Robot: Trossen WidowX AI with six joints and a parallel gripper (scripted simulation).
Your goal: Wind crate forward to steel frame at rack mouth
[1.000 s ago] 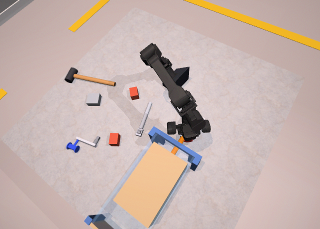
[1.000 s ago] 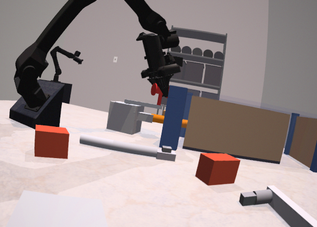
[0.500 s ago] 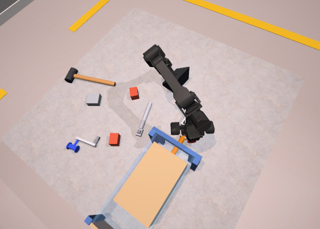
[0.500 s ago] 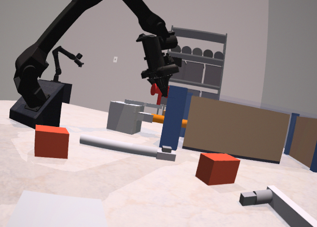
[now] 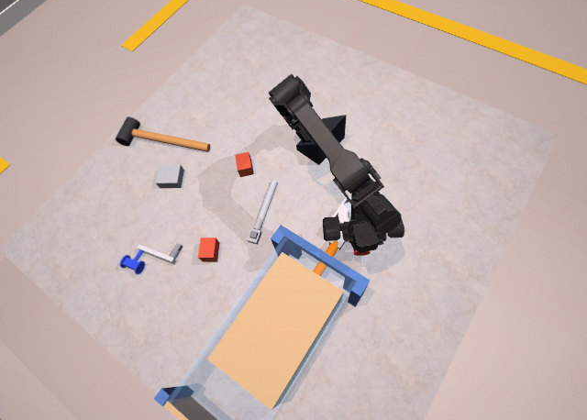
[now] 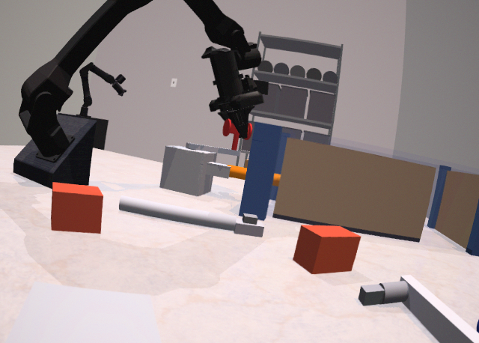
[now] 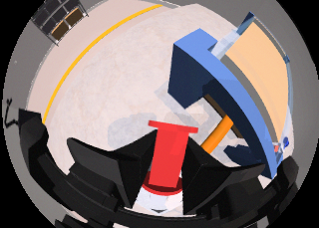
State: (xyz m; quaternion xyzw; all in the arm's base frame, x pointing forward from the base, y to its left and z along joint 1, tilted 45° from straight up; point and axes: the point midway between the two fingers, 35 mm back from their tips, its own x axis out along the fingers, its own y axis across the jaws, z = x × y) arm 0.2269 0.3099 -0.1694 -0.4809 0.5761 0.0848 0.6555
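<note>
The crank handle is 40 mm behind my gripper tip, 40 mm to the right of it and 30 mm below it. From my gripper tip the other things lie so: frame 80 mm ahead, 70 mm to the right, 30 mm below; then red knob 10 mm behind, 10 mm to the right; then grey winch 100 mm behind, 90 mm to the right, 100 mm below.
</note>
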